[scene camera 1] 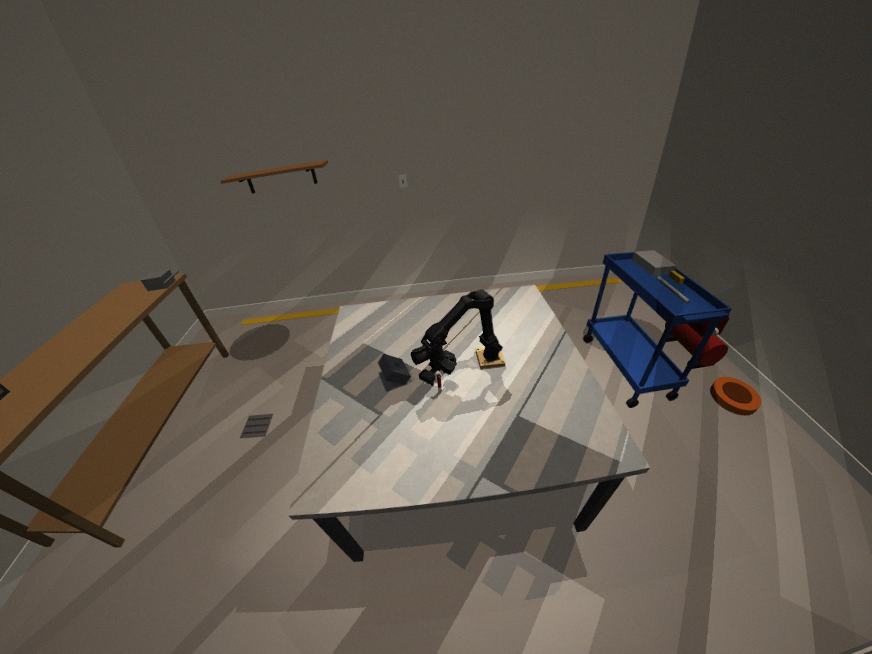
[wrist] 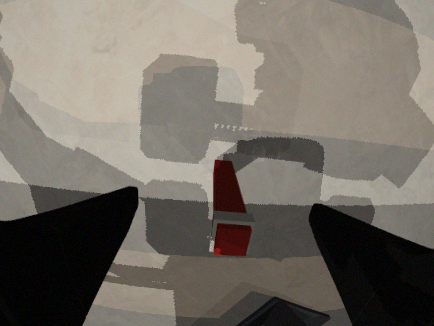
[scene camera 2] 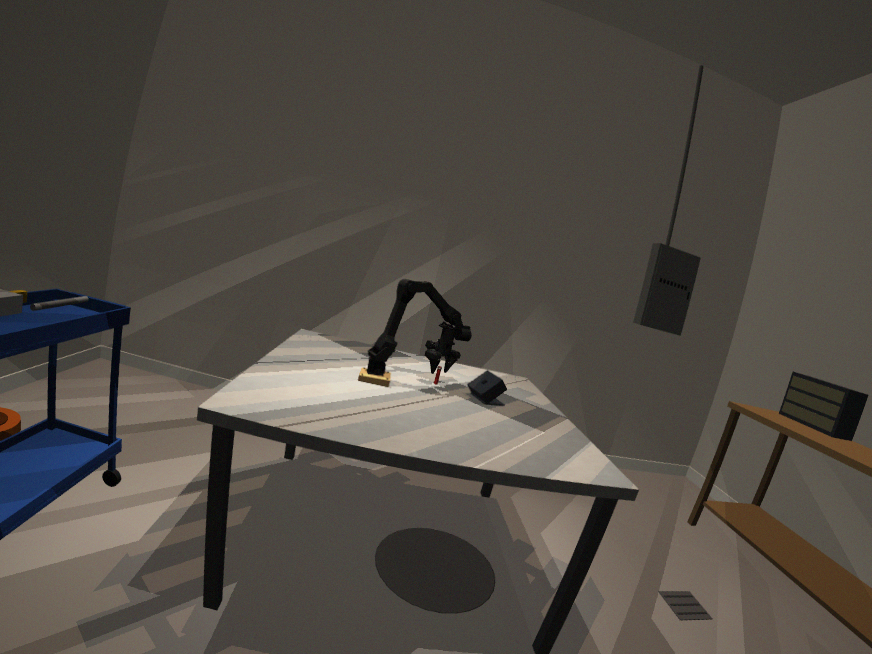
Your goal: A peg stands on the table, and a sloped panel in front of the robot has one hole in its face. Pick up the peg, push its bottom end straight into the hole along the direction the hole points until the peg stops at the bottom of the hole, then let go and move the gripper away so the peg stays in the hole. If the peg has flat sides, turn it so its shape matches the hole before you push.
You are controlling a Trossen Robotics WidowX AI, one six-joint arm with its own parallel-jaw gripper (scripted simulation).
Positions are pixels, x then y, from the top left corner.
Scene:
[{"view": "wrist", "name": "my gripper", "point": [227, 205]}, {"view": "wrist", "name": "red peg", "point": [232, 229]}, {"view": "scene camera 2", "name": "my gripper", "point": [438, 373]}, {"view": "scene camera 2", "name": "dark sloped panel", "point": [493, 387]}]

